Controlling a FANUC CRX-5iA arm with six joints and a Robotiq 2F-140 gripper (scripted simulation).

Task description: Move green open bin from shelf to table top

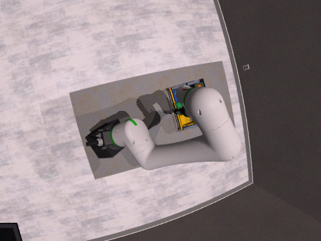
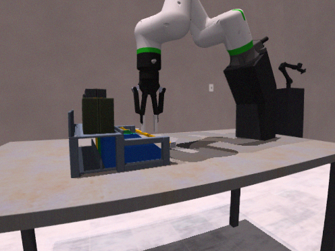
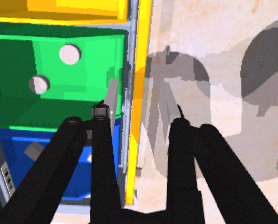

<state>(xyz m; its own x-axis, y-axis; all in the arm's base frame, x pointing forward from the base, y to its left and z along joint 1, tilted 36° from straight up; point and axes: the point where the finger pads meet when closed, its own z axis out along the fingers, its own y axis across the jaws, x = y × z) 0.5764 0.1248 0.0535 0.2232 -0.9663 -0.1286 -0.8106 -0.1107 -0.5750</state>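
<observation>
The thin yellow rod lies 5 cm below my hand. Also, from my hand: green open bin (10 cm ahead, 6 cm below, 3 cm to the left); then blue bin (14 cm to the left, 7 cm ahead, 6 cm below); then yellow bin (13 cm ahead, 8 cm to the right, 6 cm below).
</observation>
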